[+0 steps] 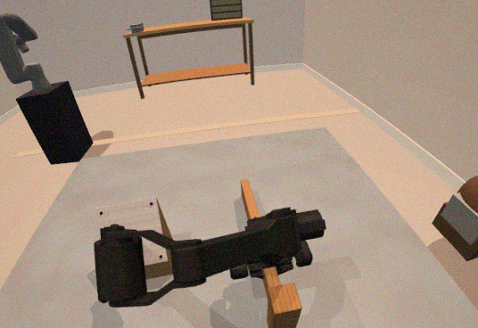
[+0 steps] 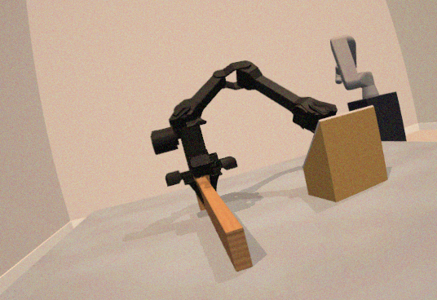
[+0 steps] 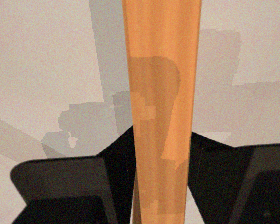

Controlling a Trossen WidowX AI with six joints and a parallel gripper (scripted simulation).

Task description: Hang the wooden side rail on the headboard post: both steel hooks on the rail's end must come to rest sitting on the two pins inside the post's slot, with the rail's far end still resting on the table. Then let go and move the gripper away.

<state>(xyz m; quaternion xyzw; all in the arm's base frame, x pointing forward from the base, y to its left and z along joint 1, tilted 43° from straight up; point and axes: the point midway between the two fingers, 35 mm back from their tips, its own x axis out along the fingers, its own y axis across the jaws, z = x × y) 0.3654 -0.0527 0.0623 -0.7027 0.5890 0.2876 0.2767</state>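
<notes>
Right now my gripper tip is 11 cm to the left of the headboard post, 4 cm below it and 1 cm short of it.
</notes>
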